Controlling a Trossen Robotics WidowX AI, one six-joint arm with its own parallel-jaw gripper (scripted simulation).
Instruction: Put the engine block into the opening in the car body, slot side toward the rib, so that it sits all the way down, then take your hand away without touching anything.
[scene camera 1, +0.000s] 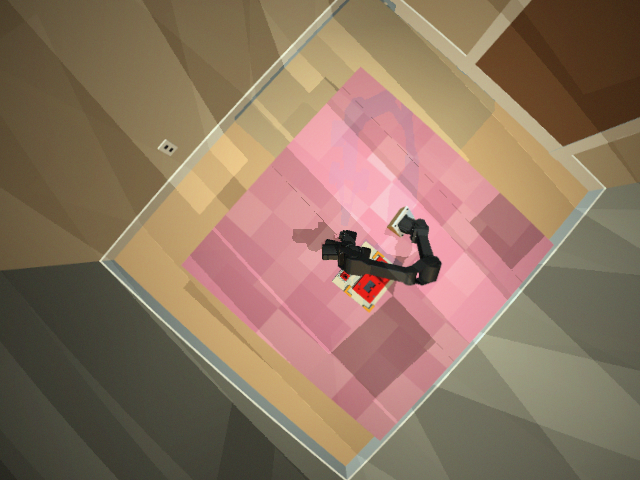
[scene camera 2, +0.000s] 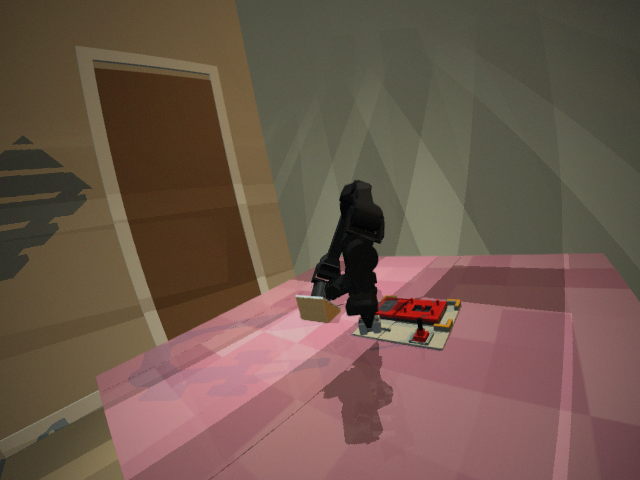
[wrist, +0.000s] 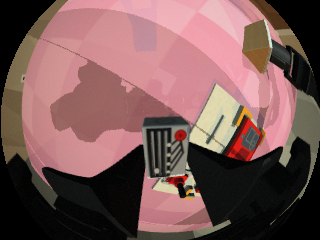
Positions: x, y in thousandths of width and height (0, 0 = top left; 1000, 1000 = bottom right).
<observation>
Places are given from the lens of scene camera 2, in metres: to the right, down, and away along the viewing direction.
my gripper (scene camera 2: 577, 674): 0.12, 0.20, 0.60
red car body (scene camera 2: 618, 645): 0.23, 0.21, 0.76
cream base board (scene camera 2: 620, 693): 0.20, 0.25, 0.68
</observation>
